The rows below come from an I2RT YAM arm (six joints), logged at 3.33 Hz.
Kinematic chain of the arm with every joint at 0, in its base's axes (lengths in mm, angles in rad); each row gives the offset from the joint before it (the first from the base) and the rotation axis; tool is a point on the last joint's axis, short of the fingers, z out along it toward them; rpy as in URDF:
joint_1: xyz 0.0 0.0 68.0 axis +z
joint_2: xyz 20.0 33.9 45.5 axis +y
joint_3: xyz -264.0 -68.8 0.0 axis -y
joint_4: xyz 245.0 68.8 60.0 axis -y
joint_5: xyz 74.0 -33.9 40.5 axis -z
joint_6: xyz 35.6 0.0 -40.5 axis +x
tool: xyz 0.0 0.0 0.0 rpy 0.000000 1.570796 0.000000
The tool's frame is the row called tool.
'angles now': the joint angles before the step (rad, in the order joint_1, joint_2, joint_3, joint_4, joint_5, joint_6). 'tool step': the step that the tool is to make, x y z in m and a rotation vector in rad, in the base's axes. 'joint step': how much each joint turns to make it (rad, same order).
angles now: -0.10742 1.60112 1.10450 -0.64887 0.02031 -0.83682
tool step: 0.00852 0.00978 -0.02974 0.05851 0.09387 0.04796
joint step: 0.02687 0.09570 -0.00329 0.00002 -0.05372 -0.00150
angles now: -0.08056 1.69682 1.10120 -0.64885 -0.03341 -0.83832
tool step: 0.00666 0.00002 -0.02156 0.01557 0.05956 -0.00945
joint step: 0.00090 0.07562 0.00533 0.01015 -0.00726 0.01304
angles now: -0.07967 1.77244 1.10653 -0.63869 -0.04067 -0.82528
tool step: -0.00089 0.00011 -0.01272 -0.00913 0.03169 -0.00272
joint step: 0.00144 0.02835 -0.01680 0.01433 0.01227 0.00115
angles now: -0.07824 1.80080 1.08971 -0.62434 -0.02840 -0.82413
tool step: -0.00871 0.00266 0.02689 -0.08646 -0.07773 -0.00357
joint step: 0.01529 -0.10249 -0.01733 -0.00142 0.08281 -0.00398
